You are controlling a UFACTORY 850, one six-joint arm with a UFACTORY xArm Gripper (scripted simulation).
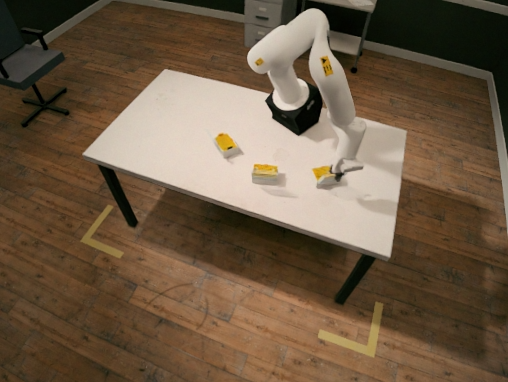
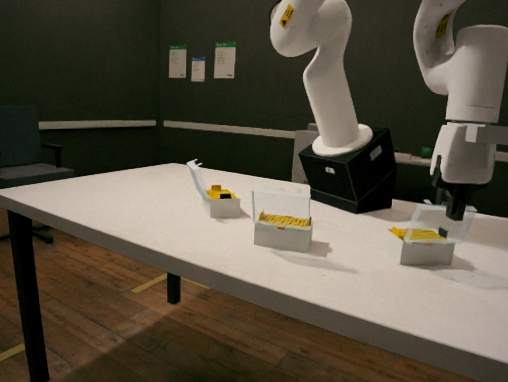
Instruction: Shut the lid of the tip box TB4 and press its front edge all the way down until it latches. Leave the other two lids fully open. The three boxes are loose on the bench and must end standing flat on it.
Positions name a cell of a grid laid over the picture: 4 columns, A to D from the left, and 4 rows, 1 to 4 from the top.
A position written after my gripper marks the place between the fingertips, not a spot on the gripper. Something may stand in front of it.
Observation:
I see my gripper (image 2: D3), a tip box (image 2: B3) and a tip box (image 2: D3).

